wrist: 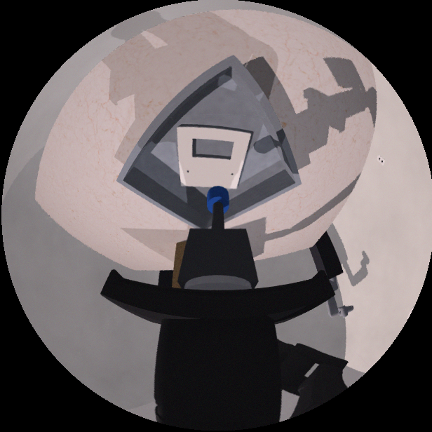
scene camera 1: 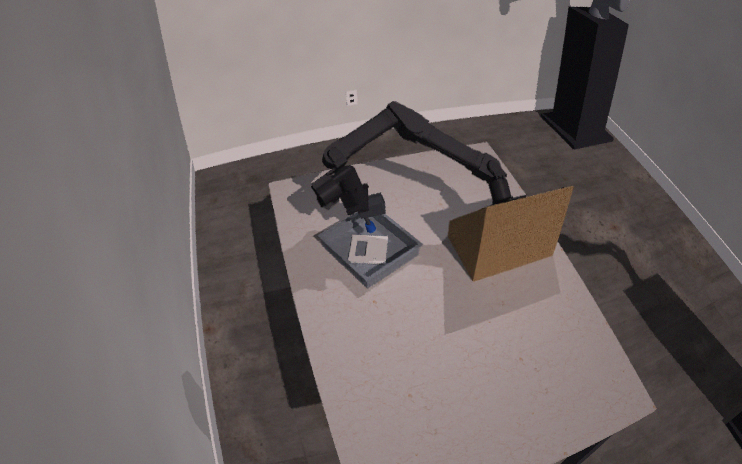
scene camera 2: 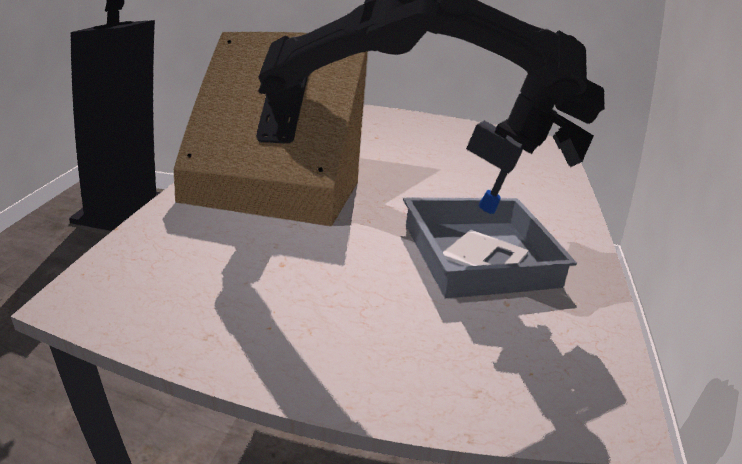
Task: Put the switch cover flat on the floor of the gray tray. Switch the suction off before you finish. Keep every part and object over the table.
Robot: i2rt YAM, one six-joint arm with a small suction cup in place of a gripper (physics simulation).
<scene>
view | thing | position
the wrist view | white switch cover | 203, 171
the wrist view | gray tray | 226, 95
</scene>
